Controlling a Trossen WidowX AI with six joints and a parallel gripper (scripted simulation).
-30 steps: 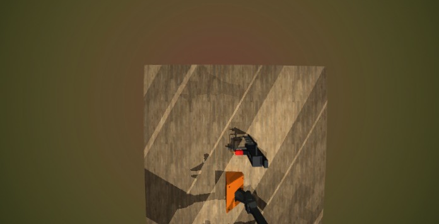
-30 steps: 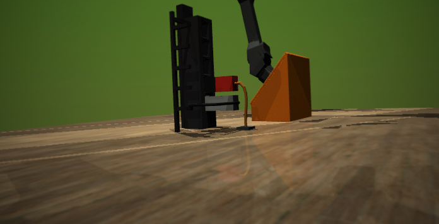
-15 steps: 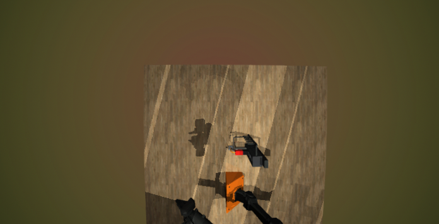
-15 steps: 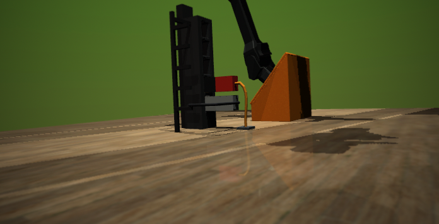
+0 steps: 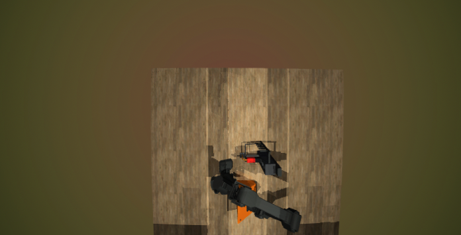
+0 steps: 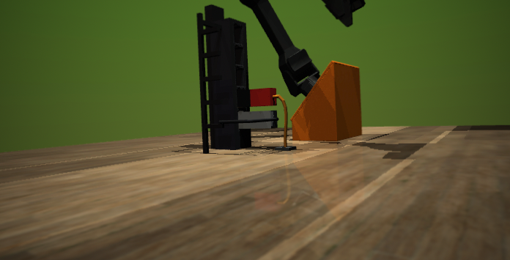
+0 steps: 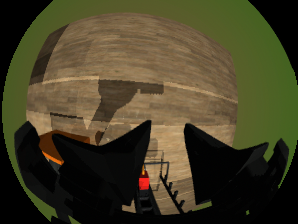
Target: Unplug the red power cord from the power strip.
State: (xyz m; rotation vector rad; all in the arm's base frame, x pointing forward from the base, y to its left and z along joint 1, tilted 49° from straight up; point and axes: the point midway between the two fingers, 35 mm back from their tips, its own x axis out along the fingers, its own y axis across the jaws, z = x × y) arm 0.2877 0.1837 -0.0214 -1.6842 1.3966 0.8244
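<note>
Now: gripper tip 1 cm past the red plug, 19 cm to the left of it and 11 cm above it.
</note>
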